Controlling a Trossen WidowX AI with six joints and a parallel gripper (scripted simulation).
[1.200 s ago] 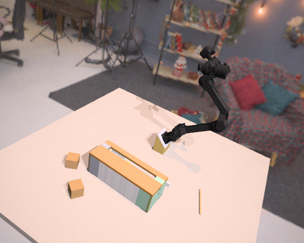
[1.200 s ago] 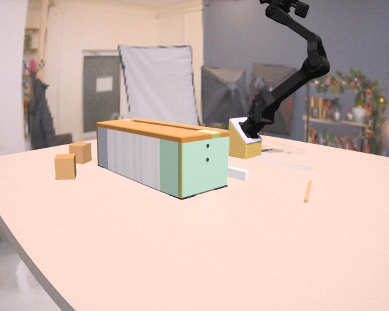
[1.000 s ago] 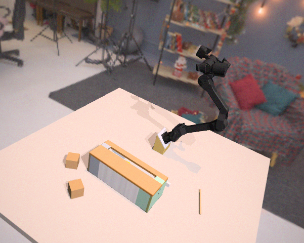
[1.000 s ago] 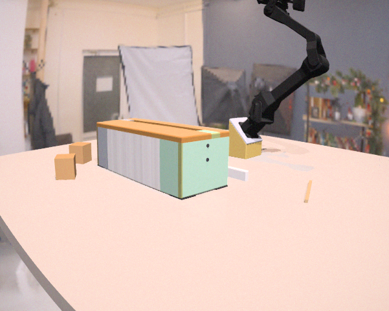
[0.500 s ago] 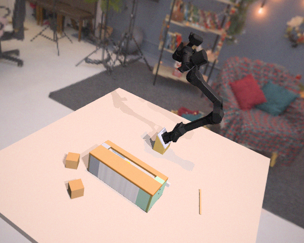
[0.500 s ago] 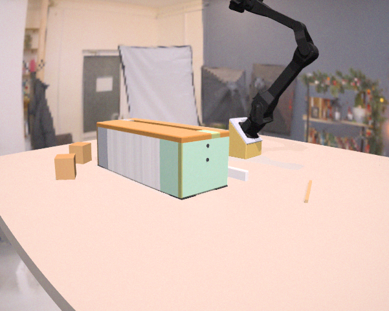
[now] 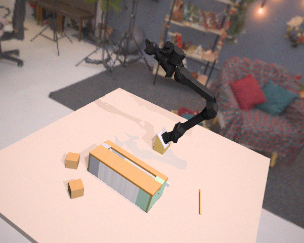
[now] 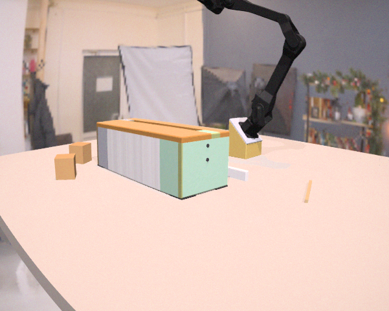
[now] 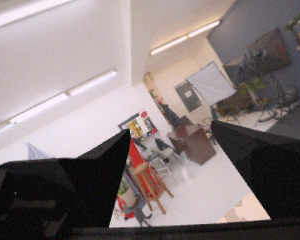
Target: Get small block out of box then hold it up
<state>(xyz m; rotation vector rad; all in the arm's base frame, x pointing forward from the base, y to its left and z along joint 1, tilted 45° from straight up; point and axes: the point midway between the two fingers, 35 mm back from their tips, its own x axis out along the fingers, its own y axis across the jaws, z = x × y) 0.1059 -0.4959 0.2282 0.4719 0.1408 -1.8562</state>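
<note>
The yellow block lies 32 cm ahead of my gripper tip, 20 cm to the left of it and 53 cm below it. Round my gripper tip: thin wooden stick 16 cm ahead, 59 cm to the left, 61 cm below; box 30 cm ahead, 22 cm to the left, 55 cm below.
</note>
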